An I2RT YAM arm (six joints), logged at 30 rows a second.
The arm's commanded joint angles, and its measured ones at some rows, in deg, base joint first. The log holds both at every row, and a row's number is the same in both.
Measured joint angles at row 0: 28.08 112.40 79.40 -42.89 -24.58 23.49
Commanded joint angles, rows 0 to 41: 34.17 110.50 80.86 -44.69 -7.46 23.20; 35.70 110.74 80.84 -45.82 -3.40 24.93; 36.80 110.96 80.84 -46.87 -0.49 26.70; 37.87 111.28 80.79 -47.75 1.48 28.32; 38.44 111.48 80.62 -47.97 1.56 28.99; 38.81 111.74 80.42 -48.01 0.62 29.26; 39.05 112.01 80.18 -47.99 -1.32 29.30; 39.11 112.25 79.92 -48.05 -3.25 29.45; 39.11 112.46 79.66 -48.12 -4.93 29.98; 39.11 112.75 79.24 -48.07 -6.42 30.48; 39.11 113.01 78.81 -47.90 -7.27 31.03; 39.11 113.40 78.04 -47.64 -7.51 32.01; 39.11 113.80 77.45 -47.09 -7.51 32.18; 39.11 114.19 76.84 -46.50 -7.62 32.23; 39.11 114.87 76.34 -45.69 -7.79 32.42; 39.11 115.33 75.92 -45.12 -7.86 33.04; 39.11 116.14 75.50 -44.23 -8.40 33.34; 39.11 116.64 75.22 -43.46 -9.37 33.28; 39.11 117.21 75.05 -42.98 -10.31 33.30; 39.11 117.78 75.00 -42.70 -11.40 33.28; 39.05 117.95 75.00 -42.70 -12.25 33.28; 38.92 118.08 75.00 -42.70 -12.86 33.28; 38.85 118.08 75.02 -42.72 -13.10 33.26; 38.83 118.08 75.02 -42.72 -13.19 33.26; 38.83 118.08 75.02 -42.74 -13.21 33.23; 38.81 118.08 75.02 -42.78 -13.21 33.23; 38.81 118.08 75.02 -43.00 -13.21 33.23; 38.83 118.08 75.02 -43.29 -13.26 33.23; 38.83 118.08 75.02 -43.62 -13.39 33.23; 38.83 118.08 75.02 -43.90 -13.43 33.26; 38.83 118.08 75.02 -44.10 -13.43 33.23; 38.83 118.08 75.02 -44.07 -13.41 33.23; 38.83 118.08 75.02 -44.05 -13.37 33.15; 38.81 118.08 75.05 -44.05 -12.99 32.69; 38.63 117.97 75.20 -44.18 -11.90 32.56; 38.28 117.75 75.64 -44.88 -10.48 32.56; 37.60 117.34 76.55 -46.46 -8.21 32.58; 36.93 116.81 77.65 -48.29 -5.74 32.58; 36.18 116.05 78.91 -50.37 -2.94 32.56; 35.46 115.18 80.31 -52.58 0.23 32.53; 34.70 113.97 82.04 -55.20 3.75 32.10; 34.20 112.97 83.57 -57.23 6.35 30.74
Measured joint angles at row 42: 37.12 115.24 80.44 -54.13 -7.68 32.47
